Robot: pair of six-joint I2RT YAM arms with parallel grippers.
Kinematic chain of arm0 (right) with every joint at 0, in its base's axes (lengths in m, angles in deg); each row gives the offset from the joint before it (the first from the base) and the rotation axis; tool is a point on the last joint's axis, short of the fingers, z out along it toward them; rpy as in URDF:
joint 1: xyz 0 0 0.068 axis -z
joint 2: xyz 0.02 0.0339 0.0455 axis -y
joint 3: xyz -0.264 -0.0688 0 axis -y
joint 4: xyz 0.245 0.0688 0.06 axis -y
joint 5: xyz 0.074 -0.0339 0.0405 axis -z
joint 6: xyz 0.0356 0 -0.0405 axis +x
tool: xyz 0 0 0 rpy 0 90 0
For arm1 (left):
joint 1: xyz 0 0 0.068 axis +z
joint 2: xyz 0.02 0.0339 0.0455 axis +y
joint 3: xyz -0.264 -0.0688 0 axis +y
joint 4: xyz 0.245 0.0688 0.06 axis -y
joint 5: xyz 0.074 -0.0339 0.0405 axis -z
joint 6: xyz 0.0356 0 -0.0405 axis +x
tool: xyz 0 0 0 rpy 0 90 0
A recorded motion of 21 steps. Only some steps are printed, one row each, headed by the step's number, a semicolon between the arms.
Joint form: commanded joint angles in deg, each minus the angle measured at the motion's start. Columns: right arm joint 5, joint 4, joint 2, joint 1, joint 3, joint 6; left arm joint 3, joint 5, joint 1, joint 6, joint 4, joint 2.
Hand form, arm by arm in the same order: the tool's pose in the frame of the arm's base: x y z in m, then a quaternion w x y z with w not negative. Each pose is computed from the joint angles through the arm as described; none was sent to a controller.
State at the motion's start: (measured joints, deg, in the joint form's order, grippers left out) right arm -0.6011 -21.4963 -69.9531 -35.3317 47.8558 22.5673; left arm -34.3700 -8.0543 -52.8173 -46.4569 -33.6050 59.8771
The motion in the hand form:
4: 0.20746 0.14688 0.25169 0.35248 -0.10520 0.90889 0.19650; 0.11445 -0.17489 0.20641 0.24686 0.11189 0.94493 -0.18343
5: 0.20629 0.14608 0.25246 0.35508 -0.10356 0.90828 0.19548; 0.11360 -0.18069 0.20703 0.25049 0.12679 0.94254 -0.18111
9: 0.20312 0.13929 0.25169 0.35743 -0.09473 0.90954 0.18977; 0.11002 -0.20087 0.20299 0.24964 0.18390 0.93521 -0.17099
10: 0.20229 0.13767 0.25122 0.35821 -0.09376 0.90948 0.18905; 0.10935 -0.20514 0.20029 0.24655 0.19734 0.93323 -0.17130
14: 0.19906 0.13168 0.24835 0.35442 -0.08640 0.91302 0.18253; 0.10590 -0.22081 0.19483 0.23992 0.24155 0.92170 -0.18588
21: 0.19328 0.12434 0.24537 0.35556 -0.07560 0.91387 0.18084; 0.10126 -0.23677 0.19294 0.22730 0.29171 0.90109 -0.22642
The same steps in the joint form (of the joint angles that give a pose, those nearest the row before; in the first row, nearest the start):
4: 0.24 0.50 1.45 0.08 -0.75 -0.36; -2.75 -0.60 -5.45 4.42 4.29 3.03
5: 0.57 0.45 1.89 0.03 -0.92 -0.26; -3.47 -1.18 -6.56 5.32 4.79 4.18
9: 1.04 -0.12 3.45 0.83 -1.99 -0.15; -5.46 -1.81 -10.00 8.91 6.58 8.93
10: 1.04 -0.12 3.85 1.03 -2.34 -0.23; -5.59 -1.39 -10.56 9.83 7.40 10.08
14: 1.28 -1.05 5.05 1.75 -3.42 -0.09; -6.28 0.57 -12.64 12.70 10.87 13.40
21: 1.48 -1.35 7.24 2.44 -5.28 0.48; -6.90 5.39 -14.40 16.02 15.46 15.91

